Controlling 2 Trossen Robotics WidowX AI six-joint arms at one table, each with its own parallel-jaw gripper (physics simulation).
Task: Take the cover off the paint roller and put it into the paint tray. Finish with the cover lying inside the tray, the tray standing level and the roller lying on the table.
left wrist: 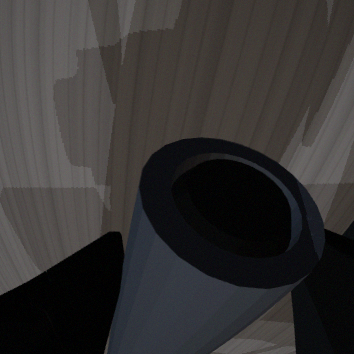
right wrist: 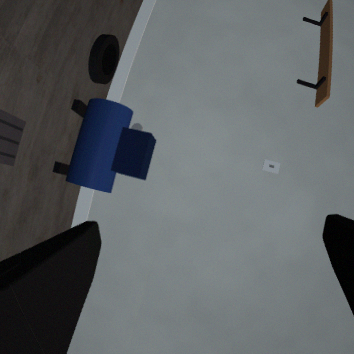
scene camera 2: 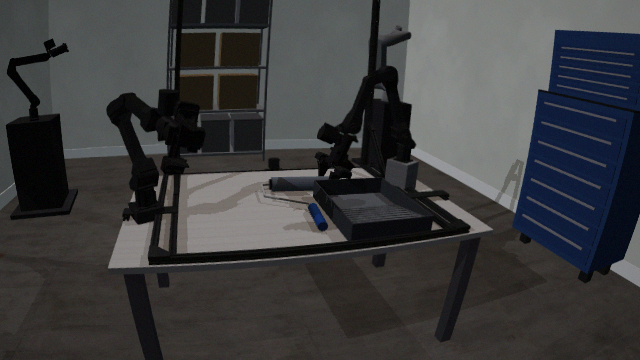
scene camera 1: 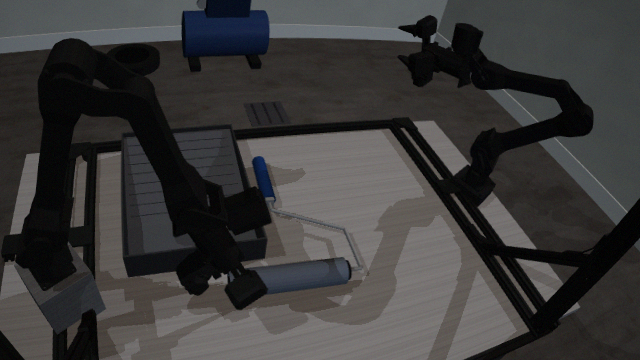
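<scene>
The paint roller's grey-blue cover lies low over the table at the end of the roller's bent wire, whose blue handle rests on the table. My left gripper is shut on the cover near its open end, away from the wire. The dark paint tray stands level beside the handle, partly hidden by the left arm in scene camera 1. My right gripper is open and empty, high above the far side of the table.
A black rail frame runs around the table. The left arm reaches over the tray. A grey block is by the left arm's base. A blue tank stands on the floor beyond.
</scene>
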